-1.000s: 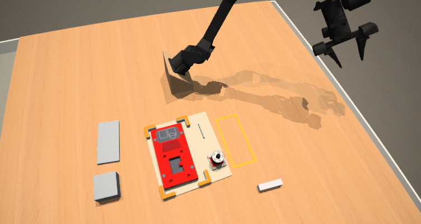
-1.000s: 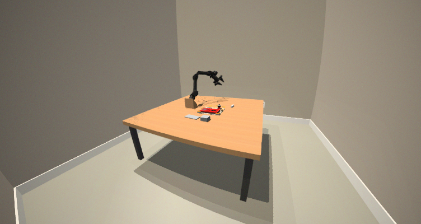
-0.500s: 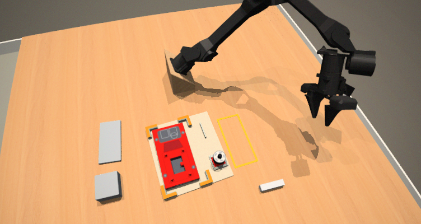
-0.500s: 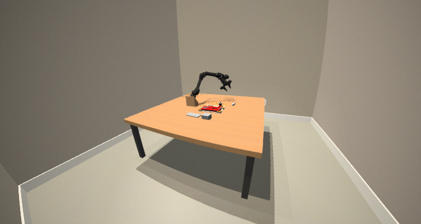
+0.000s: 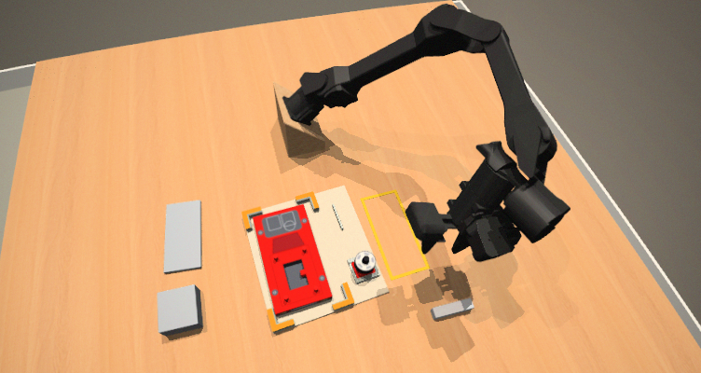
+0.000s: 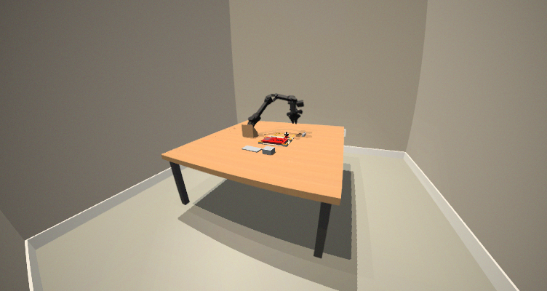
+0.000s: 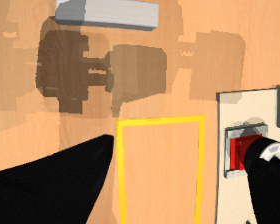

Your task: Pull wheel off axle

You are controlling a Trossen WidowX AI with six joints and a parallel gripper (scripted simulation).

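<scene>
My gripper tip is now 100 mm above the small white block, 90 mm short of it and 10 mm to the right of it.
</scene>
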